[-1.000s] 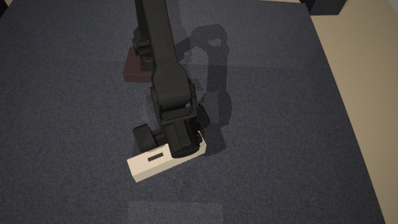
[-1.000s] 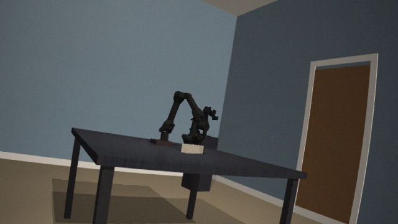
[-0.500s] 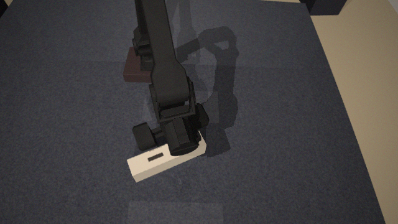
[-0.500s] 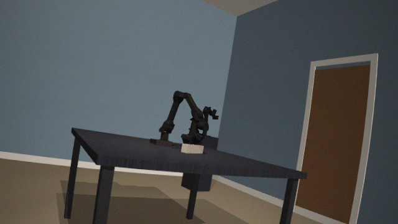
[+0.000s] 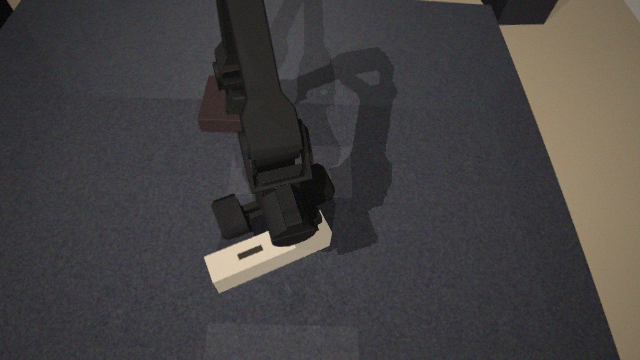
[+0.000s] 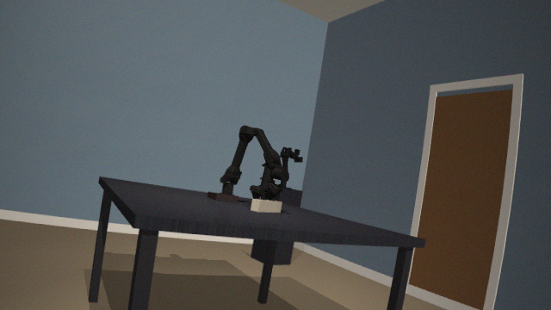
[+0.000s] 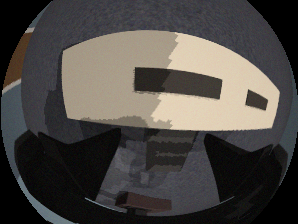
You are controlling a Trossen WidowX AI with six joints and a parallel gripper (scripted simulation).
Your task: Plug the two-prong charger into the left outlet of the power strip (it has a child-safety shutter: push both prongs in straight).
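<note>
Now: gripper tip 2 cm short of the two-prong charger, 1 cm to the right of it and 1 cm below it.
</note>
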